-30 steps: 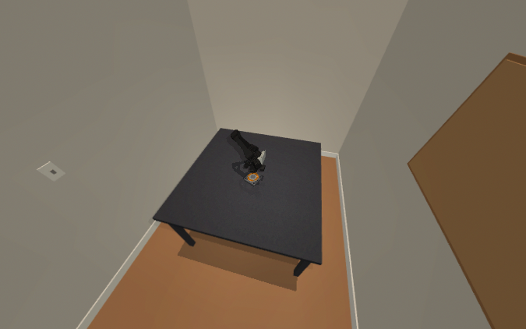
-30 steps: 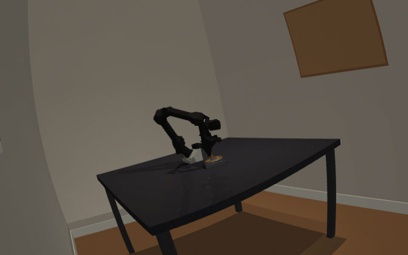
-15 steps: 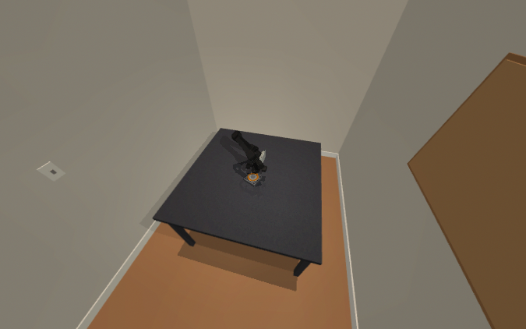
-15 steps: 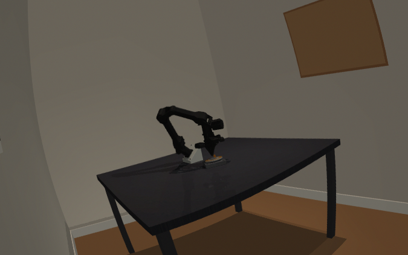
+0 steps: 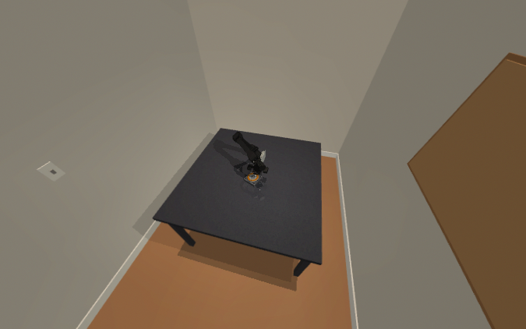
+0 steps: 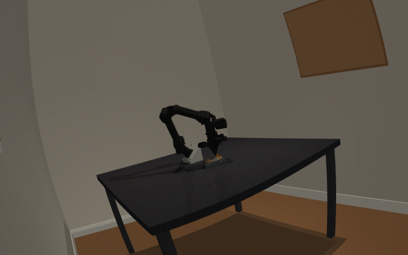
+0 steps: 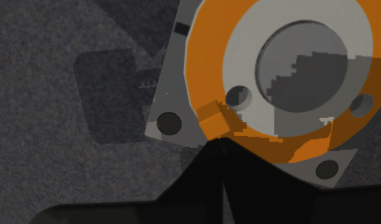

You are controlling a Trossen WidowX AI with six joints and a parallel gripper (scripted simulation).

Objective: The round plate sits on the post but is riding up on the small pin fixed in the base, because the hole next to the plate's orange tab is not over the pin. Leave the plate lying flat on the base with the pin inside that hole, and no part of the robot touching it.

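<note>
Right now my gripper tip is 40 mm to the left of the grey base, 30 mm short of it and 20 mm above it.
</note>
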